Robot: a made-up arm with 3 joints. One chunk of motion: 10 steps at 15 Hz.
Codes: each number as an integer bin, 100 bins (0 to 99) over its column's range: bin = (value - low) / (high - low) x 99, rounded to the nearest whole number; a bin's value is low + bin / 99 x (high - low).
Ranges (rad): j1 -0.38..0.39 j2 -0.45..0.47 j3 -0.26..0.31
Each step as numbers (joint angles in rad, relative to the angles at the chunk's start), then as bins.
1 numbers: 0.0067 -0.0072 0.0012
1 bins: 50 48 45
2 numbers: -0.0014 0.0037 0.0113
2 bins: 49 49 47
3 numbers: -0.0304 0.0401 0.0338
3 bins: 45 53 51
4 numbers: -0.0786 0.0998 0.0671
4 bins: 39 59 57
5 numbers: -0.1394 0.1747 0.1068
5 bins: 31 67 64
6 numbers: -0.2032 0.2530 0.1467
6 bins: 23 76 71
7 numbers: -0.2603 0.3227 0.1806
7 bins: 15 83 77
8 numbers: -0.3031 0.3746 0.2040
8 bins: 10 89 81
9 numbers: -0.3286 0.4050 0.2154
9 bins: 7 92 83
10 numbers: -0.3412 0.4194 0.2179
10 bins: 5 94 83
